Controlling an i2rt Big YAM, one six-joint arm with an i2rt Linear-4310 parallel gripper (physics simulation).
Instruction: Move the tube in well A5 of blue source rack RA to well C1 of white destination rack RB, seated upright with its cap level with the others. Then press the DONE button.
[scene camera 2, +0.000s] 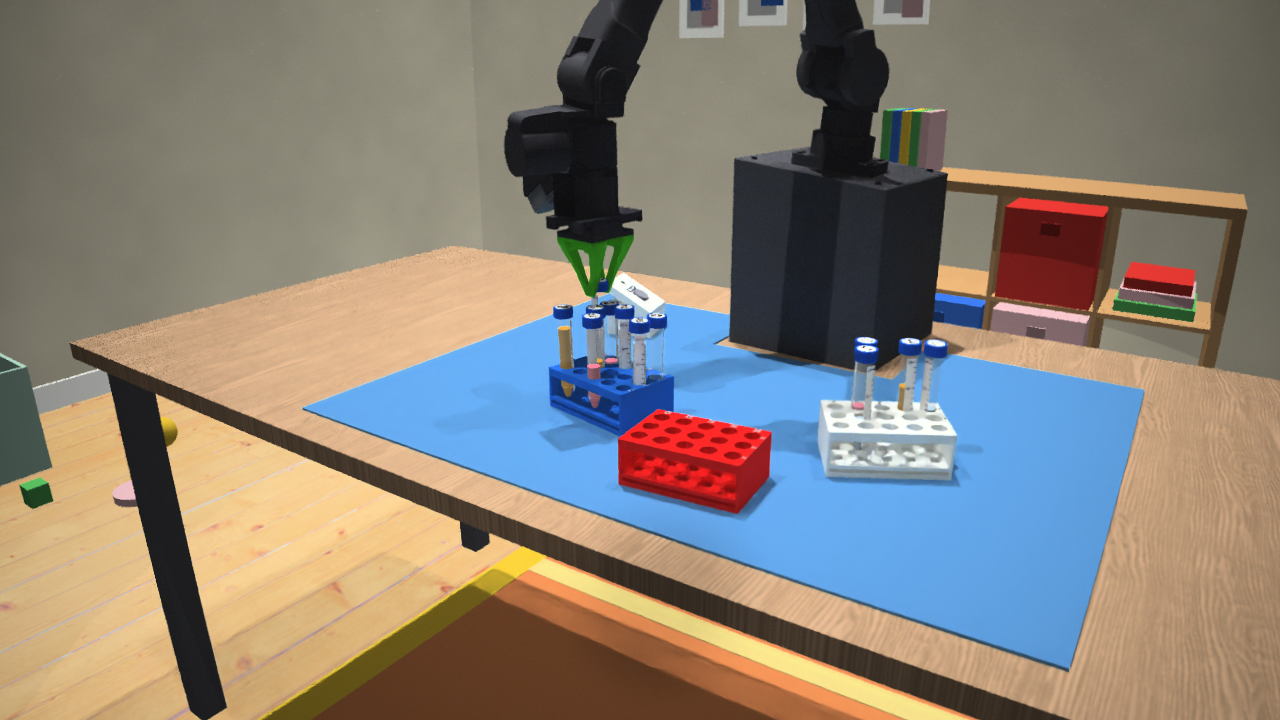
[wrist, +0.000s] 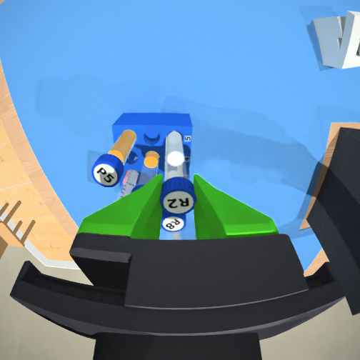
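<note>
My gripper is shut on the blue-capped tube marked R2. The tube is roughly upright, and its cap is higher than the other caps at the blue source rack. In the scene view its lower part is hidden behind other tubes; whether its tip is clear of the rack I cannot tell. Tube P5 with orange liquid and tube R8 stand close by. The white destination rack holds several blue-capped tubes at the right. The DONE button cannot be made out.
An empty red rack stands between the blue and white racks, nearer the front. A tilted white box is behind the blue rack. The dark arm pedestal stands at the back of the blue mat.
</note>
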